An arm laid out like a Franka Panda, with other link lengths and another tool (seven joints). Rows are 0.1 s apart.
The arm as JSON. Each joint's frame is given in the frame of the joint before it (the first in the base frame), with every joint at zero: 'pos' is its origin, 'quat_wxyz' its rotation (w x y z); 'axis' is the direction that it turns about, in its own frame. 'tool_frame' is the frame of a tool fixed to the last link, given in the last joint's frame.
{
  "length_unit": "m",
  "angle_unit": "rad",
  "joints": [
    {
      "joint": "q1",
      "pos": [
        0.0,
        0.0,
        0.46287
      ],
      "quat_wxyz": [
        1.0,
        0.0,
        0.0,
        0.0
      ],
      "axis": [
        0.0,
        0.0,
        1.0
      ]
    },
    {
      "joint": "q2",
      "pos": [
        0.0,
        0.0,
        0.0
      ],
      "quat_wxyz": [
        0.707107,
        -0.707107,
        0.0,
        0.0
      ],
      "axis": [
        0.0,
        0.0,
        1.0
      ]
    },
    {
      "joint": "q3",
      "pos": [
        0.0,
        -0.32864,
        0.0
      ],
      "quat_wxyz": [
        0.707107,
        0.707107,
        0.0,
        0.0
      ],
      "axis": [
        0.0,
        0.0,
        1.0
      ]
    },
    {
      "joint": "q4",
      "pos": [
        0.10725,
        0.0,
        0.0
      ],
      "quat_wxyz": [
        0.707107,
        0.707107,
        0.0,
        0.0
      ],
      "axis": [
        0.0,
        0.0,
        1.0
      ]
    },
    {
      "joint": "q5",
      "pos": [
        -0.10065,
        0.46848,
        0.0
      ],
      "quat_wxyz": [
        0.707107,
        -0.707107,
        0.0,
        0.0
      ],
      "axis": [
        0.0,
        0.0,
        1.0
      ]
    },
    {
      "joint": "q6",
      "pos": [
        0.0,
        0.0,
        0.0
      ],
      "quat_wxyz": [
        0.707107,
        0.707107,
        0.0,
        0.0
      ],
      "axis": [
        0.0,
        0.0,
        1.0
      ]
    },
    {
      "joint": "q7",
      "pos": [
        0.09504,
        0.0,
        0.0
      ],
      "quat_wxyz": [
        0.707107,
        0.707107,
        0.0,
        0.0
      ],
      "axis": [
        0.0,
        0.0,
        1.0
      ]
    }
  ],
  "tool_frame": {
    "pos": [
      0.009,
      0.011,
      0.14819
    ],
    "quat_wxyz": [
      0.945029,
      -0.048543,
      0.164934,
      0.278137
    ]
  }
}
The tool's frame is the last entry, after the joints.
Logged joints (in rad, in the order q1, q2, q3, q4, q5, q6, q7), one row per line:
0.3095 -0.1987 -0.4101 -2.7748 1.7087 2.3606 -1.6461
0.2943 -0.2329 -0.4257 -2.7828 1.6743 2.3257 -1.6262
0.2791 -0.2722 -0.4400 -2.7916 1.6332 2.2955 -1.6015
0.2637 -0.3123 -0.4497 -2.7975 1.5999 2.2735 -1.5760
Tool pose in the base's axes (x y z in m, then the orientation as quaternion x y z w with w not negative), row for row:
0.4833 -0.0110 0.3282 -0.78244 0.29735 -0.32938 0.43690
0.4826 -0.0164 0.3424 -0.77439 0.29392 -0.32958 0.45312
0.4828 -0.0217 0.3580 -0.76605 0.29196 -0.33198 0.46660
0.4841 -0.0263 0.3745 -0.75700 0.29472 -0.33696 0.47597
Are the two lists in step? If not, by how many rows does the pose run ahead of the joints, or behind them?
The pose runs 1 row ahead of the joints: the pose in row i belongs to the joints in row i + 1.
